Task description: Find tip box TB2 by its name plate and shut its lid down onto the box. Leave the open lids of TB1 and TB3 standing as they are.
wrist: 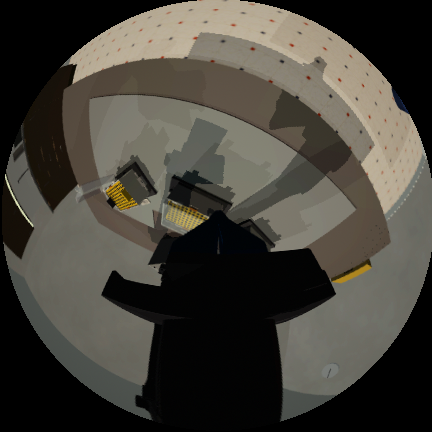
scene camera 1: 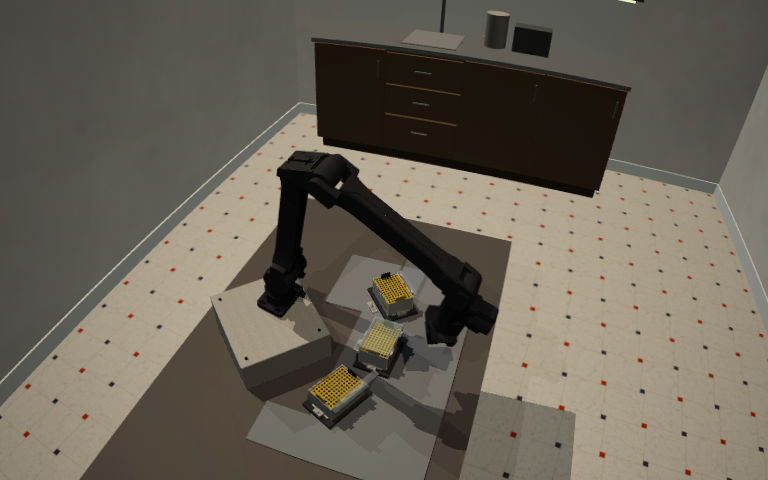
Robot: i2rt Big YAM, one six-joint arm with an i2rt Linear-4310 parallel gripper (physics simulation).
I see my gripper, a grey mat and a tip box TB3.
My gripper is seen too in the wrist view.
